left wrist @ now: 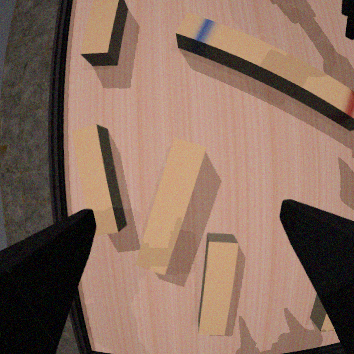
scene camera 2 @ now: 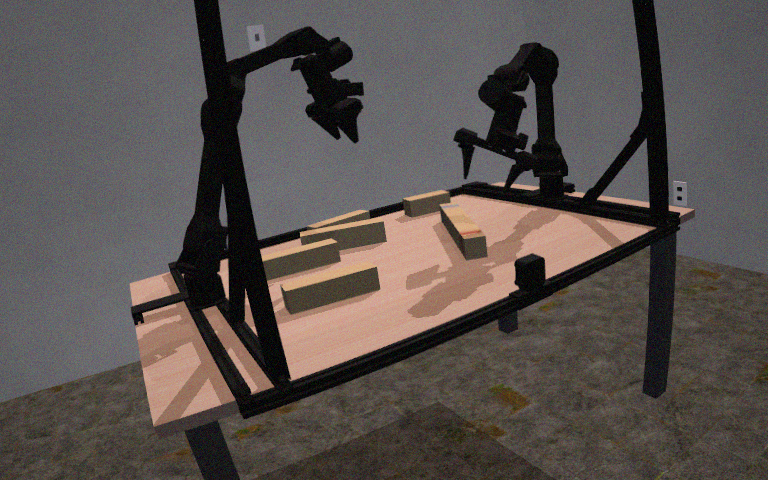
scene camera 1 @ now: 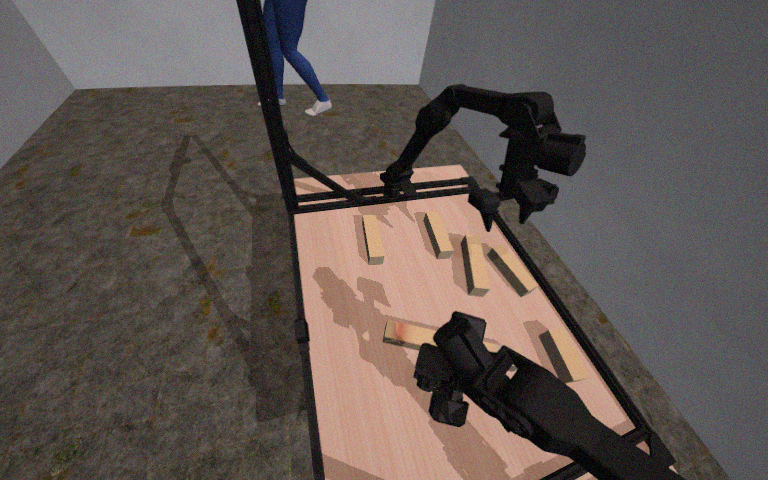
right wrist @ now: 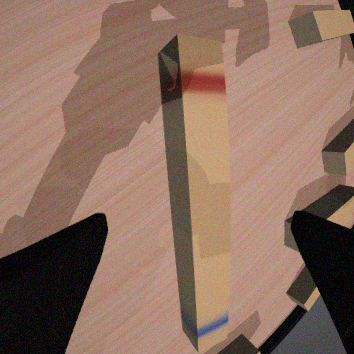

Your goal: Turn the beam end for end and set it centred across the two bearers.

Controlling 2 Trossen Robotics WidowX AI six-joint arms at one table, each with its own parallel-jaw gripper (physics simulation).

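Where they show: left gripper, fingertip midpoint: (left wrist: 188,214) (scene camera 2: 347,140) (scene camera 1: 504,227); right gripper, fingertip midpoint: (left wrist: 346,24) (scene camera 2: 484,186) (right wrist: 201,222); left arm's base, origin of the base link: (scene camera 2: 207,302) (scene camera 1: 390,192); right arm's base, origin of the base link: (scene camera 2: 552,197).
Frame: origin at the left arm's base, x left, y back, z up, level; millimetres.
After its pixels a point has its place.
Note:
The beam (scene camera 1: 417,335) @(y -540, x -100, z 25 mm) (scene camera 2: 459,221) @(y -562, x -43, z 25 mm) (left wrist: 280,60) @(y -585, x -16, z 25 mm) (right wrist: 207,150) @(y -548, x -85, z 25 mm) is a long pale wooden bar lying flat on the table, with a red band near one end and a blue band near the other. In scene camera 2 its red end points to the front, its blue end to the back. In scene camera 1 my right arm hides its blue end. Several shorter plain blocks lie apart from it; I cannot tell which are the bearers. My right gripper (scene camera 2: 487,182) @(y -608, x -88, z 99 mm) (right wrist: 201,222) @(y -608, x -88, z 99 mm) is open and empty above the beam. My left gripper (scene camera 1: 506,225) @(y -404, x 128, z 230 mm) (scene camera 2: 347,139) @(y -404, x 128, z 230 mm) (left wrist: 188,214) @(y -404, x 128, z 230 mm) is open and empty, high above the plain blocks.
Plain blocks (scene camera 1: 372,240) @(y -231, x -134, z 25 mm) (scene camera 1: 437,233) @(y -244, x 84, z 25 mm) (scene camera 1: 475,264) @(y -385, x 149, z 31 mm) (scene camera 1: 512,270) @(y -427, x 262, z 25 mm) stand at the far half of the table in scene camera 1. Another block (scene camera 1: 568,353) @(y -683, x 265, z 28 mm) (scene camera 2: 427,203) @(y -668, x 244, z 10 mm) (left wrist: 101,27) @(y -667, x 264, z 28 mm) lies near the beam's blue end. A black frame rail (scene camera 2: 396,346) @(y -195, x -380, z -26 mm) edges the table, with a small black box (scene camera 2: 530,272) @(y -446, x -383, z 17 mm) on it.

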